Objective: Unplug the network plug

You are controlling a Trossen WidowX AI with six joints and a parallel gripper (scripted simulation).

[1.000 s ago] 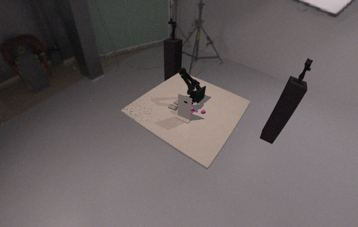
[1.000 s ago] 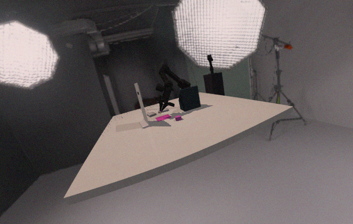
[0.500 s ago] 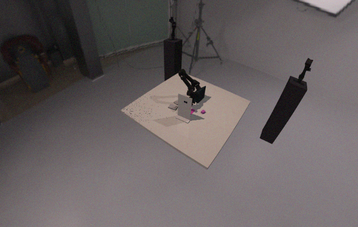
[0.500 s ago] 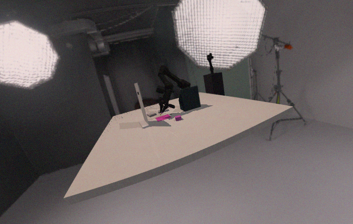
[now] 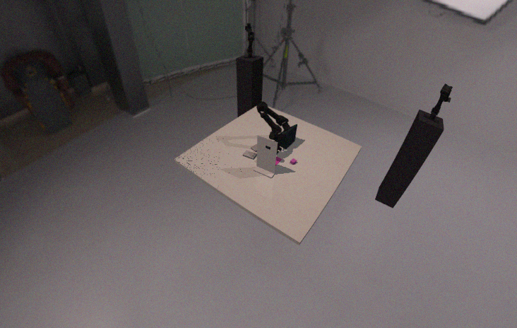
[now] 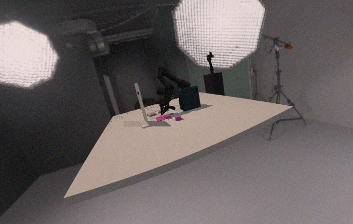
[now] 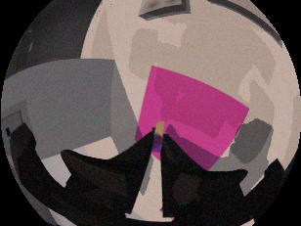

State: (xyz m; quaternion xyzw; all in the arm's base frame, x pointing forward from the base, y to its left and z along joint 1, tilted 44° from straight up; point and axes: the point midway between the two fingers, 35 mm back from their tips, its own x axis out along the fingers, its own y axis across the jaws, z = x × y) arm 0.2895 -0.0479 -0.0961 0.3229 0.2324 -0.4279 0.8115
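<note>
Right now the magenta marked square is 30 mm below my gripper tip and 10 mm behind it. Round my gripper tip: upright panel (150 mm ahead, 120 mm above, 30 mm to the left); then network plug (right at my gripper tip).
</note>
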